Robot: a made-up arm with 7 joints. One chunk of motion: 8 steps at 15 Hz.
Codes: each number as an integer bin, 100 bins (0 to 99) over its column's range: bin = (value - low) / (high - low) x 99, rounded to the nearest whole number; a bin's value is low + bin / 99 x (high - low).
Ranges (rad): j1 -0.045..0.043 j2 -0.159..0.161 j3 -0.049..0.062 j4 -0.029..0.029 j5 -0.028..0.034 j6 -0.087..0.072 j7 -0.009..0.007
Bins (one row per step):
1: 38 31 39 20 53 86 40
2: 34 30 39 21 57 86 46
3: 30 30 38 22 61 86 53
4: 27 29 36 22 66 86 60
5: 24 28 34 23 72 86 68
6: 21 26 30 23 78 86 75
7: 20 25 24 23 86 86 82
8: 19 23 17 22 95 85 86
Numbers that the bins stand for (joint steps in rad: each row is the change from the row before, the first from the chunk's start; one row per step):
1: -0.01122 -0.05880 -0.00527 -0.01728 0.00519 0.05112 -0.00254
2: -0.01478 -0.06203 -0.00527 -0.01670 0.00770 0.05112 -0.00157
3: -0.01833 -0.06203 -0.00639 -0.01611 0.01020 0.05112 -0.00043
4: -0.02100 -0.06526 -0.00864 -0.01611 0.01333 0.05112 0.00070
5: -0.02367 -0.06849 -0.01088 -0.01553 0.01709 0.05112 0.00199
6: -0.02633 -0.07496 -0.01536 -0.01553 0.02085 0.05112 0.00312
7: -0.02722 -0.07819 -0.02209 -0.01553 0.02586 0.05112 0.00425
8: -0.02811 -0.08466 -0.02994 -0.01611 0.03149 0.04952 0.00490

